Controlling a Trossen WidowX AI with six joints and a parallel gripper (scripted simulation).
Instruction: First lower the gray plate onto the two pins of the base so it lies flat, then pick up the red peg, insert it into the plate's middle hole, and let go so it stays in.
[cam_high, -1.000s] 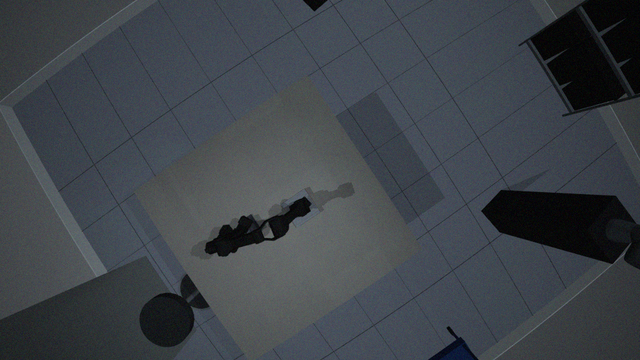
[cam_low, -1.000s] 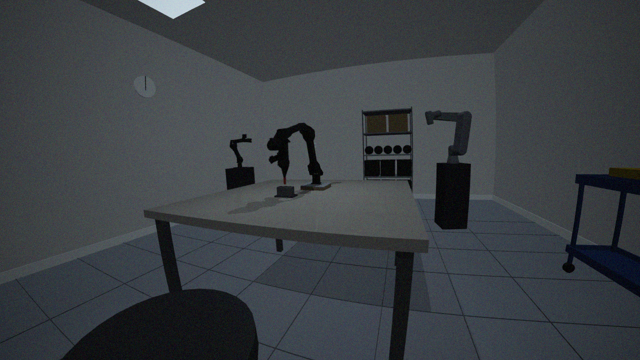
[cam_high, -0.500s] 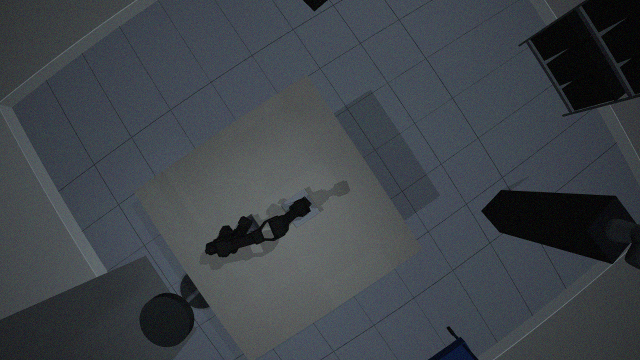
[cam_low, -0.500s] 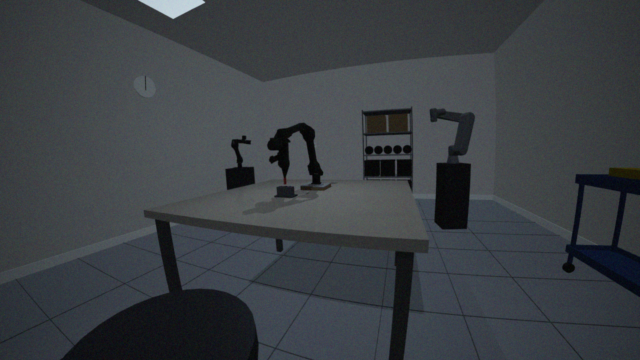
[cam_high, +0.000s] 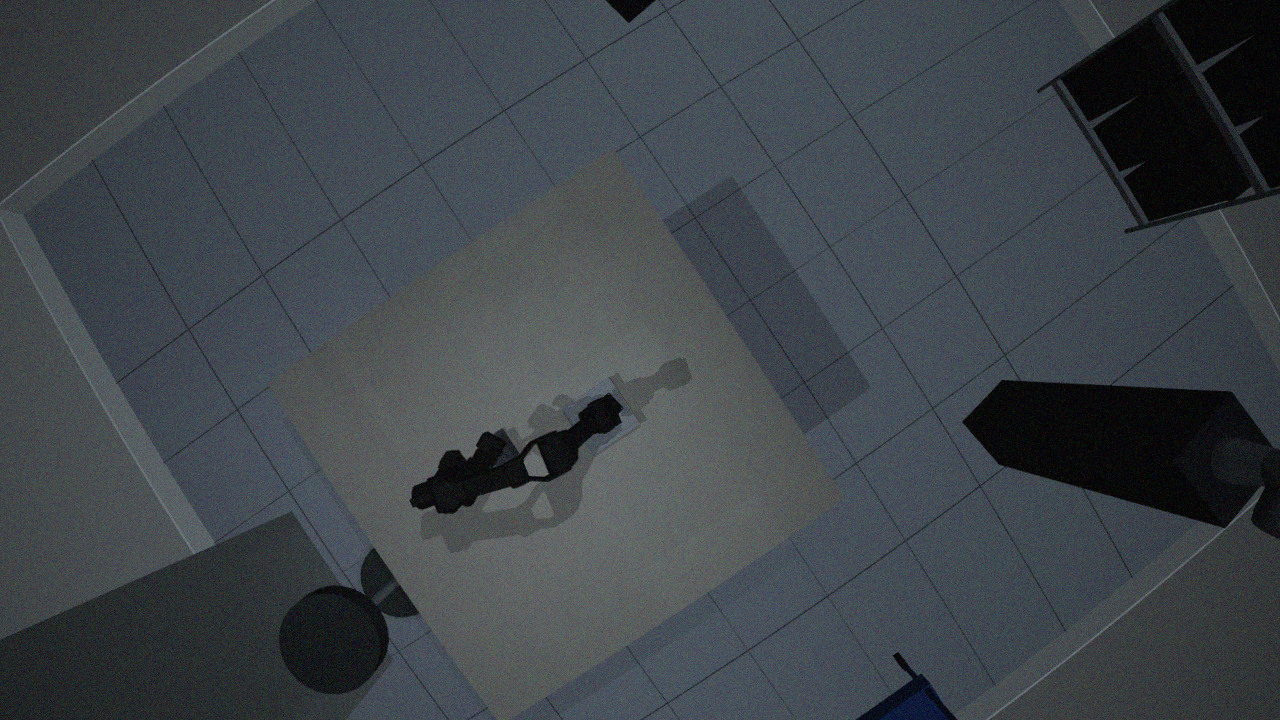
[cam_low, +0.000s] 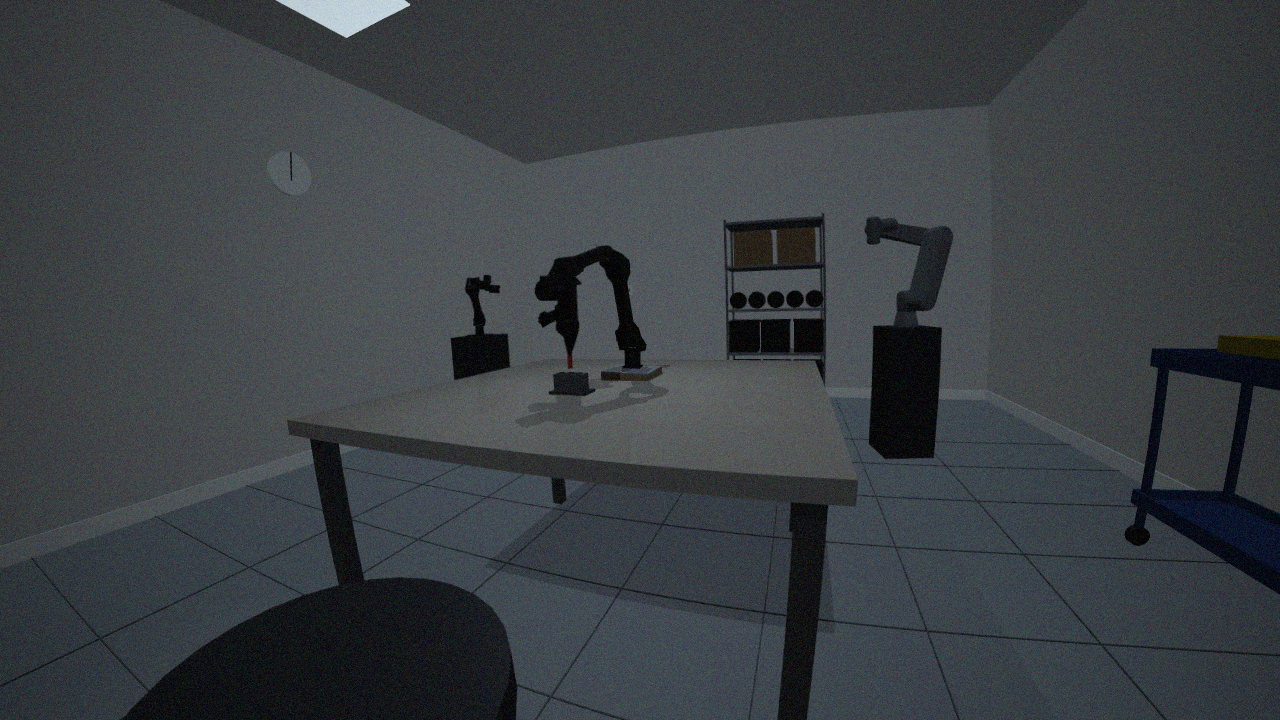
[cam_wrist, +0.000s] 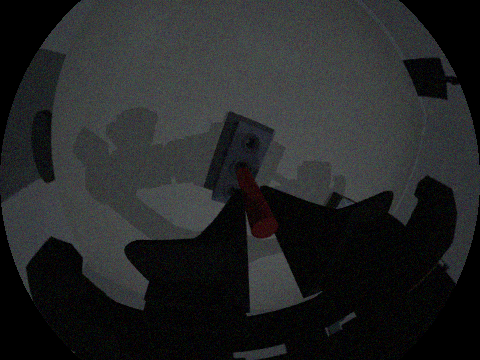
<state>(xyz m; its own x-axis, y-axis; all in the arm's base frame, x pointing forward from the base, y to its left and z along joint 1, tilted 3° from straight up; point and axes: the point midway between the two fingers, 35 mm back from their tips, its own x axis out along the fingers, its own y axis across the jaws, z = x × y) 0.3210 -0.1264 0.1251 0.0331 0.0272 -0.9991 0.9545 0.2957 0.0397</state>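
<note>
Now: the gray plate 7 cm below my gripper tip. Round my gripper tip: red peg (right at my gripper tip).
</note>
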